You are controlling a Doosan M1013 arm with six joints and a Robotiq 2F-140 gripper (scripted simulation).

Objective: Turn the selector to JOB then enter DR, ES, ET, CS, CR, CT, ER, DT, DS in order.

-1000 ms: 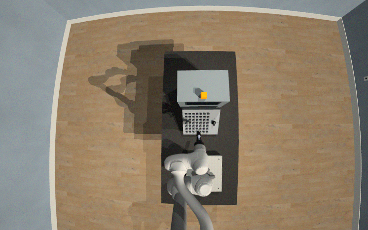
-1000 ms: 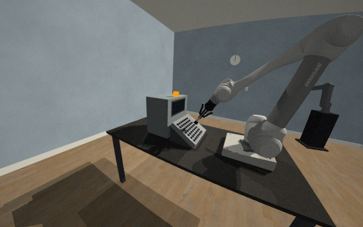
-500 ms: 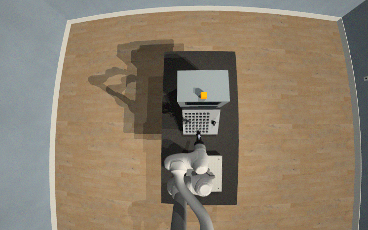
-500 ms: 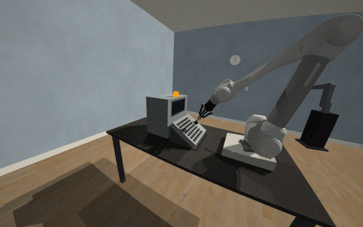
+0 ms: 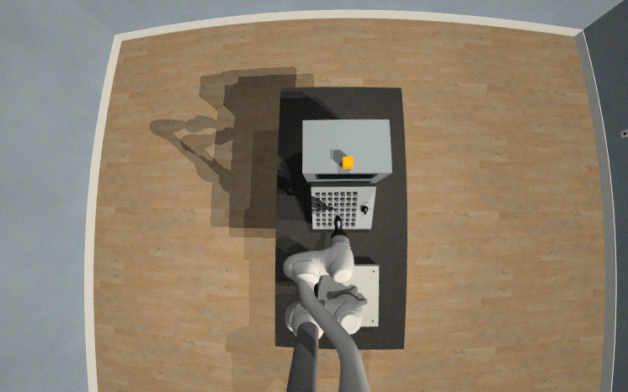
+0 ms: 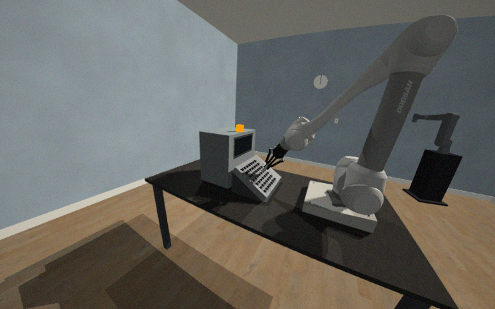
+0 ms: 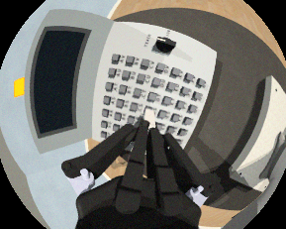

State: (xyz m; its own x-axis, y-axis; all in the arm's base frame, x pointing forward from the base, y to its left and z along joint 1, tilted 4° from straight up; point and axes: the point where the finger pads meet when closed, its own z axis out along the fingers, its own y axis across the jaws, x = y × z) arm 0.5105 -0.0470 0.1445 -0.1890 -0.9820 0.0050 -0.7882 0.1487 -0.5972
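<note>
Now: the key 10 mm ahead of my hand, 30 mm to the left of it and 80 mm below it. The rest, counted from my hand: sloped keypad 50 mm ahead, 60 mm to the right, 100 mm below; then black selector knob 10 mm ahead, 160 mm to the right, 50 mm below.
</note>
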